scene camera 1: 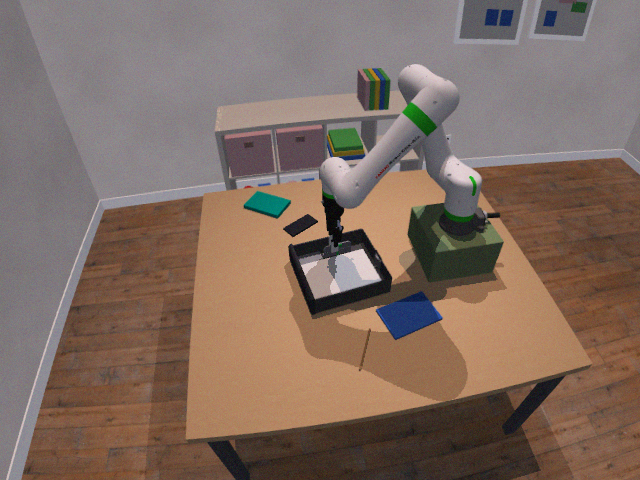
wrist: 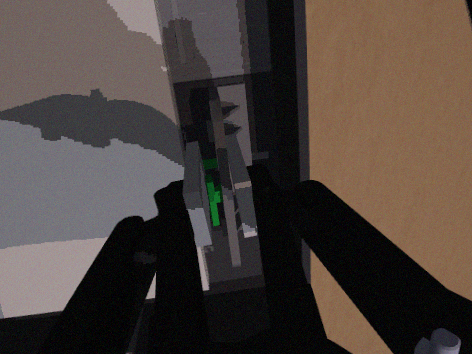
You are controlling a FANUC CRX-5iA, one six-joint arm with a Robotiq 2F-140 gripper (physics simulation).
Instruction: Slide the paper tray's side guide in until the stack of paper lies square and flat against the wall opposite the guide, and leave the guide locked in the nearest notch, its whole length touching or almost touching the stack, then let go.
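Pixels of known places: gripper, fingertip midpoint: [scene camera 1: 333, 249] [wrist: 215, 159]; arm's base, origin of the base link: [scene camera 1: 456, 224].
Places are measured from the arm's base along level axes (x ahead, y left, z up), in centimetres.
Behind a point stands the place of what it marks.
The black paper tray [scene camera 1: 351, 301] @(x 44.6, y 25.7, z -15.5 cm) [wrist: 286, 100] @(x 55.5, y -2.3, z -11.3 cm) holds a white paper stack [scene camera 1: 361, 276] @(x 40.1, y 15.2, z -13.1 cm) [wrist: 45, 205] @(x 44.6, y 12.8, z -13.2 cm). The stack reaches close to the tray's front wall in the scene view; whether it touches the wall along its whole length is unclear. The grey side guide [scene camera 1: 345, 248] @(x 45.7, y -0.6, z -12.9 cm) stands upright near the back wall. Its green latch part [wrist: 214, 200] @(x 49.2, y 1.2, z -8.9 cm) shows in the wrist view. My gripper [scene camera 1: 336, 244] @(x 50.9, y 1.3, z -11.4 cm) [wrist: 215, 159] @(x 50.9, y 1.3, z -11.4 cm) points down into the tray, its fingers partly open on either side of the latch, with nothing plainly pinched. The notch engagement and the guide's contact with the stack are hidden.
A blue book [scene camera 1: 409, 315] @(x 23.0, y 32.7, z -16.3 cm) and a thin brown stick [scene camera 1: 364, 349] @(x 41.1, y 46.7, z -16.4 cm) lie in front of the tray. A black phone [scene camera 1: 300, 225] @(x 65.6, y -19.8, z -16.3 cm) and a teal book [scene camera 1: 267, 204] @(x 82.3, y -34.9, z -15.3 cm) lie behind it. The green robot base block [scene camera 1: 454, 253] @(x 4.4, y 15.0, z -1.6 cm) stands to the right.
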